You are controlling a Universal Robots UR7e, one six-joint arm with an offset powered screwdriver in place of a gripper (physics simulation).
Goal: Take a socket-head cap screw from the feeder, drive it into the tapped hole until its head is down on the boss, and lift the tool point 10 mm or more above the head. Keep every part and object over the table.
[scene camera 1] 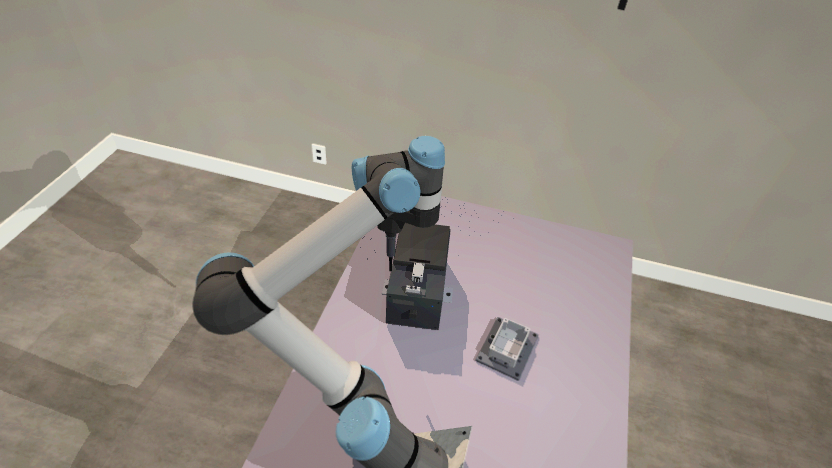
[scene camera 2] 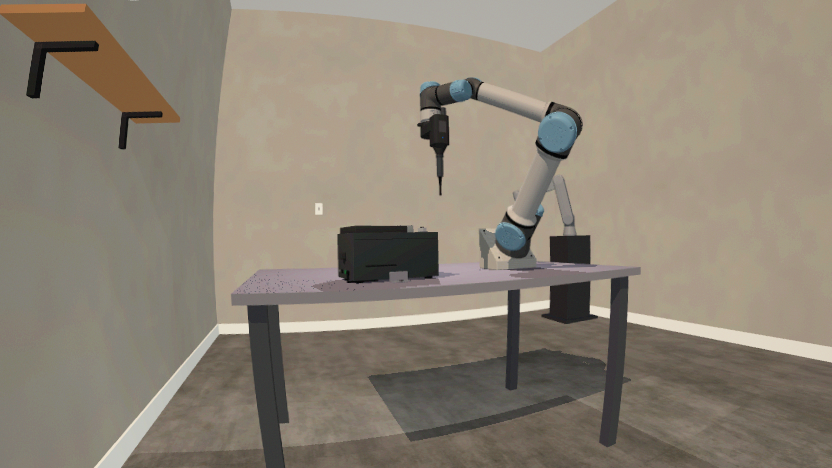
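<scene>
The screwdriver (scene camera 1: 390, 269) (scene camera 2: 440, 193) points straight down from the wrist. In scene camera 2 its bit tip is well above the height of the feeder top; in scene camera 1 it shows beside the feeder's left edge. Whether a screw is on the tip is too small to tell. The dark box-shaped feeder (scene camera 1: 414, 311) (scene camera 2: 386, 256) stands on the table, with small light parts on its top. A light grey open-topped housing (scene camera 1: 503, 355) sits on a dark square plate (scene camera 1: 489, 366) right of the feeder. Its tapped hole cannot be made out. The housing does not show in scene camera 2.
The pink table (scene camera 1: 581, 325) (scene camera 2: 349, 295) carries the robot's base (scene camera 2: 506, 259). Small dark specks are scattered at the table's far end in scene camera 1. An orange shelf (scene camera 2: 98, 69) is on the left wall. Another arm stands on a black pedestal (scene camera 2: 570, 285) behind the table.
</scene>
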